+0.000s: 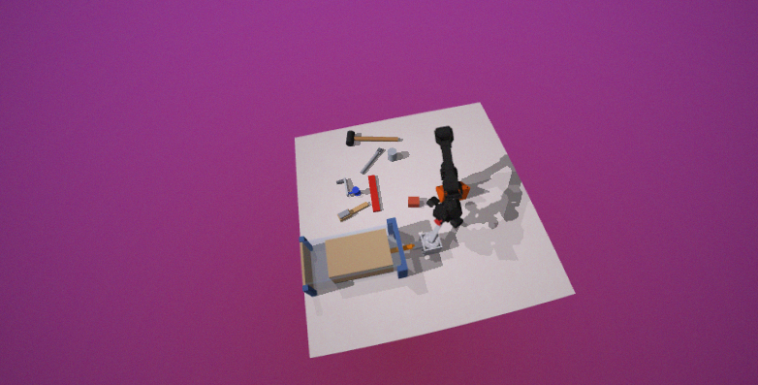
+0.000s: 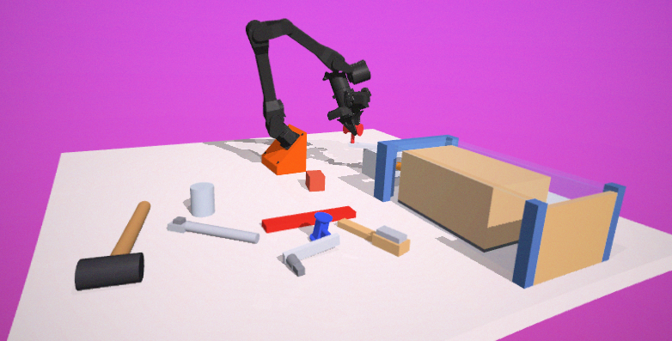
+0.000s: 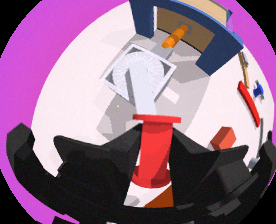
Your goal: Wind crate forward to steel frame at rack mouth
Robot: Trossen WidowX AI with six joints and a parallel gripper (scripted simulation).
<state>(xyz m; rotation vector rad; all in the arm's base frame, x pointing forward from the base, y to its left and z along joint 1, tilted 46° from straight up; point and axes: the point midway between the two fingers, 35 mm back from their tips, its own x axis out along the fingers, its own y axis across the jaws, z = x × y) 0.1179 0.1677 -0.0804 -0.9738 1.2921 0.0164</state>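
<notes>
Now: gripper tip 1 cm short of the red-knobbed crank, 2 cm to the right of it and 3 cm above it. Round my gripper tip: red knob 1 cm behind, 1 cm to the right; red bar 27 cm ahead, 30 cm to the right, 12 cm below; grey winch 4 cm ahead, 6 cm to the left, 10 cm below.
</notes>
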